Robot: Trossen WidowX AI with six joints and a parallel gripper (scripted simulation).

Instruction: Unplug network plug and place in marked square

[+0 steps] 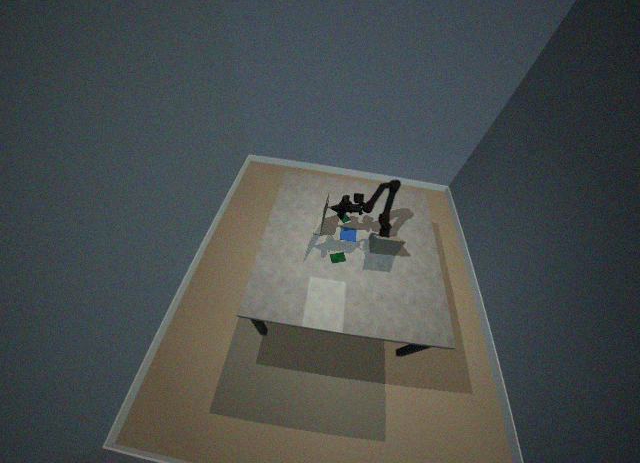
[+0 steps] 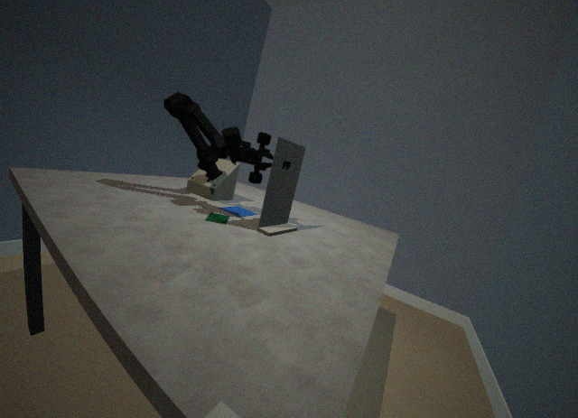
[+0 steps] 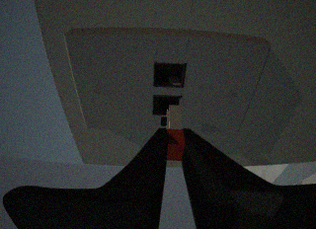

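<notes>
My gripper tip is now 170 mm past the blue marked square and 230 mm above it. From my gripper tip the other things lie so: upright panel 40 mm ahead, 10 mm to the right, 90 mm below.
</notes>
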